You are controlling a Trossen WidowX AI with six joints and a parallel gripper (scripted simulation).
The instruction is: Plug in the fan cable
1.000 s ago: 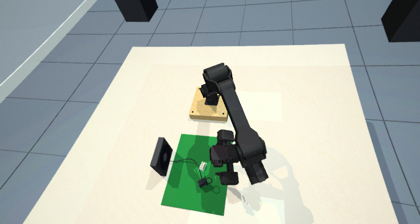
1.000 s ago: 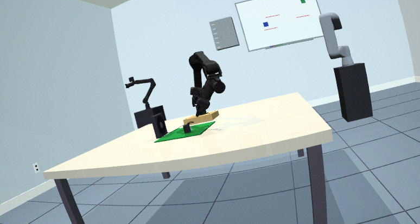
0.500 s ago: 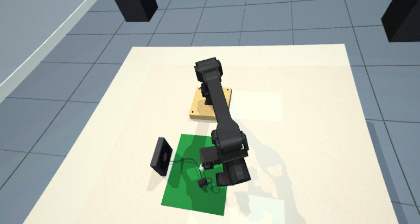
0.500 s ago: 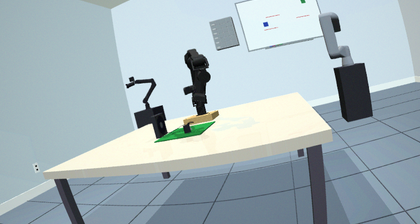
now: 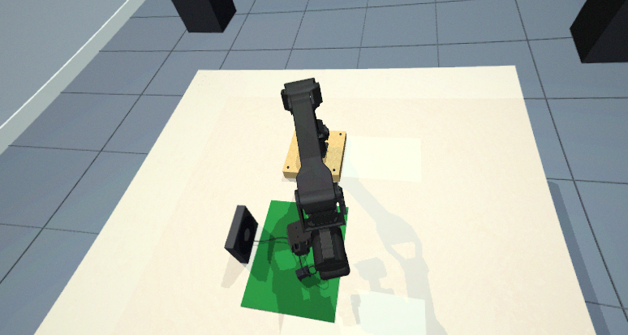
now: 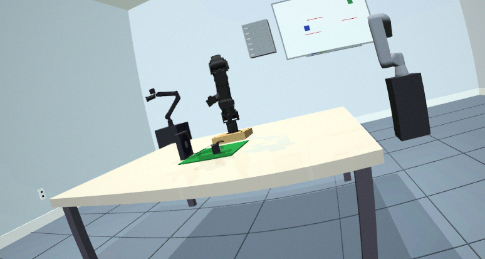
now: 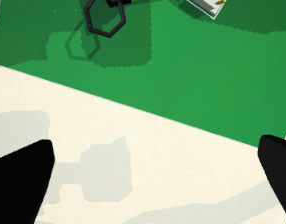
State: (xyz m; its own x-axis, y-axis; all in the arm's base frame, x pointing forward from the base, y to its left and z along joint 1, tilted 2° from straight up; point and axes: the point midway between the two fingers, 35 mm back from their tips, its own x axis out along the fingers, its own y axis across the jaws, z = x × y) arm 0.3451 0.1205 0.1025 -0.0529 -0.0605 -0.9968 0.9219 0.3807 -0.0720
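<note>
The black plug lies 5 cm ahead of my gripper tip, 7 cm to the right of it and 10 cm below it. The rest, counted from my gripper tip: white four-pin fan header (2 cm behind, 9 cm to the right, 12 cm below); then green board (1 cm behind, 10 cm to the right, 13 cm below); then black fan (1 cm behind, 25 cm to the right, 6 cm below).
</note>
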